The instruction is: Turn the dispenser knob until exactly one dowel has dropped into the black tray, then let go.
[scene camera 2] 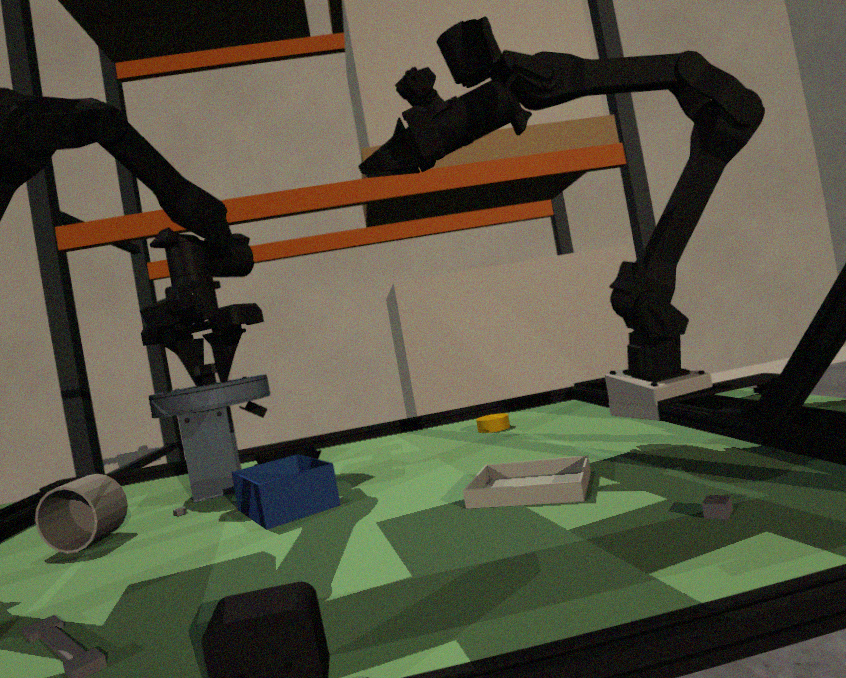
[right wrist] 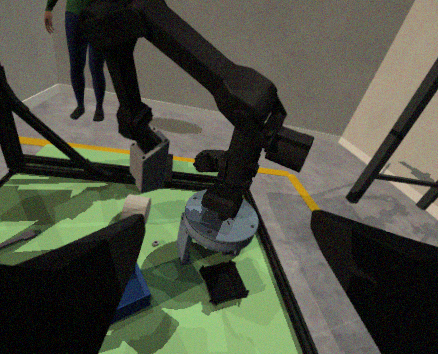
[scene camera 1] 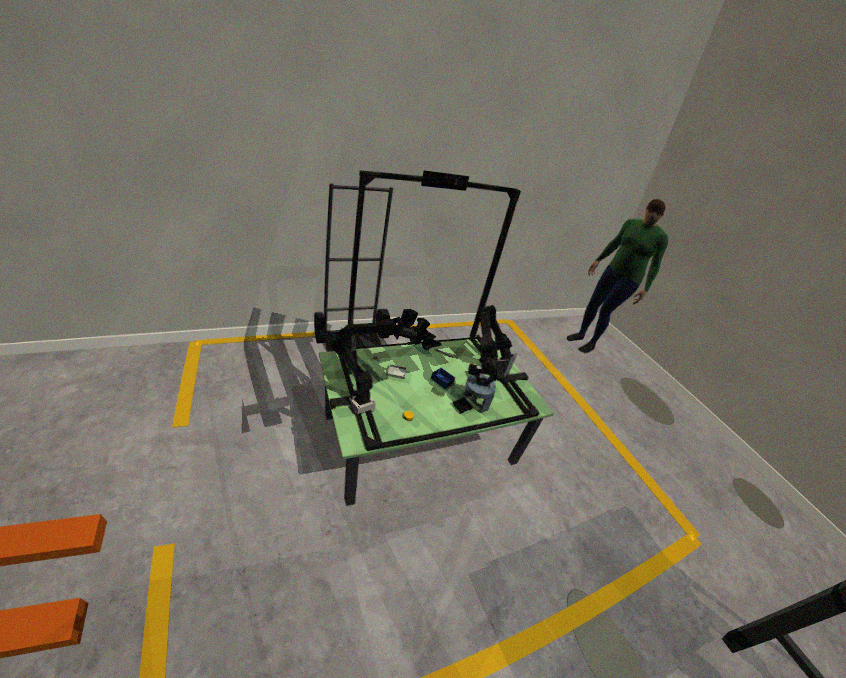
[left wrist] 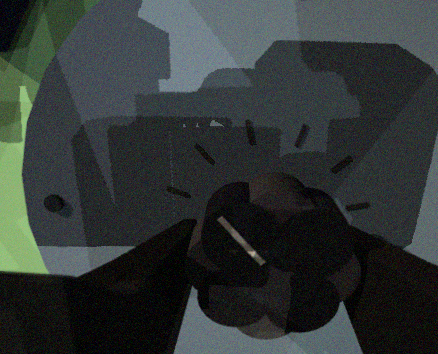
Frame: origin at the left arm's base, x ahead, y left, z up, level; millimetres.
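Where they show: left gripper, fingertip midpoint: [scene camera 2: 211, 383] [scene camera 1: 481, 384]; right gripper, fingertip midpoint: [scene camera 2: 362, 172] [right wrist: 229, 220] [scene camera 1: 438, 340]; left arm's base at its link origin: [right wrist: 149, 142] [scene camera 1: 506, 357]; right arm's base at its link origin: [scene camera 2: 655, 373] [scene camera 1: 362, 400].
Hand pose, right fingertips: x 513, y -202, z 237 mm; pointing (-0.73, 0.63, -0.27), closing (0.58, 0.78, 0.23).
Observation:
Each offset is from my right fingertips to the top centre of the thing.
The grey dispenser @[dx -178, dy +221, dz -236 mm] [scene camera 1: 481, 389] [scene camera 2: 211, 399] [right wrist: 242, 231] stands on the green table, its round top level. Its dark lobed knob @[dx -178, dy +221, dz -208 mm] [left wrist: 280, 255] sits among short dial marks; the knob's pale line slants to the upper left in the left wrist view. My left gripper [scene camera 2: 212, 375] [left wrist: 263, 234] is shut on the knob from above, one finger on each side. The black tray @[dx -93, dy +193, dz -358 mm] [scene camera 1: 462, 405] [right wrist: 224, 283] lies on the table beside the dispenser's foot; its inside is too dark to tell whether a dowel lies there. My right gripper [scene camera 2: 386, 168] is open and empty, high above the table.
A blue bin @[dx -180, dy -11, dz -337 mm] [scene camera 2: 293, 494] [right wrist: 134, 296] stands near the dispenser. A whitish tray @[dx -27, dy -231, dz -365 mm] [scene camera 1: 396, 371] [scene camera 2: 529, 492], an orange puck @[dx +180, dy +39, dz -363 mm] [scene camera 1: 408, 415] [scene camera 2: 492, 423], a lying beige cylinder @[dx -365, dy +110, dz -312 mm] [scene camera 2: 109, 507] [right wrist: 136, 205] and a small block @[dx -20, dy -404, dz -372 mm] [scene camera 2: 717, 506] are on the table. A person [scene camera 1: 639, 247] stands by the wall.

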